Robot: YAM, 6 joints.
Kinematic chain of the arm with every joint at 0, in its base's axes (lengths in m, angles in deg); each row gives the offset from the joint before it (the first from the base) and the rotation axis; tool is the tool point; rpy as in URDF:
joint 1: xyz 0 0 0.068 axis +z
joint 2: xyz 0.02 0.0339 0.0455 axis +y
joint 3: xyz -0.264 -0.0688 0 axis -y
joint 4: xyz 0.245 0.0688 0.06 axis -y
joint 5: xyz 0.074 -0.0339 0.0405 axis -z
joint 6: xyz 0.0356 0 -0.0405 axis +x
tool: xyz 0 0 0 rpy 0 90 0
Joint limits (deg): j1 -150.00..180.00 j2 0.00..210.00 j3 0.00..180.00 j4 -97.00..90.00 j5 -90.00..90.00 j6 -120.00..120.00
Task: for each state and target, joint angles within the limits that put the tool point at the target. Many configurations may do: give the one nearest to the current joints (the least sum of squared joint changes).
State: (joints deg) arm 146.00 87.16 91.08 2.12 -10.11 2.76
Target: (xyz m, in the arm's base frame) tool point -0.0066 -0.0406 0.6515
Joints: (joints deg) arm 113.45 50.35 109.73 7.06 -38.60 2.76
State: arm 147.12 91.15 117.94 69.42 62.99 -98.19
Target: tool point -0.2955 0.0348 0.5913
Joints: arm 179.24 100.21 116.67 66.55 60.15 -98.19
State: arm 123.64 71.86 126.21 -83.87 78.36 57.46
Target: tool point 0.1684 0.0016 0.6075
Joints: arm 168.56 54.25 152.94 -63.38 79.21 57.46
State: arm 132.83 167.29 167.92 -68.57 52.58 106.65
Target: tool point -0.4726 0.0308 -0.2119
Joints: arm 179.38 203.45 160.72 -53.07 46.10 106.65
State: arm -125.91 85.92 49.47 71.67 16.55 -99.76
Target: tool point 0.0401 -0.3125 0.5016
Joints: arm -81.51 88.15 80.98 68.12 10.45 -99.76
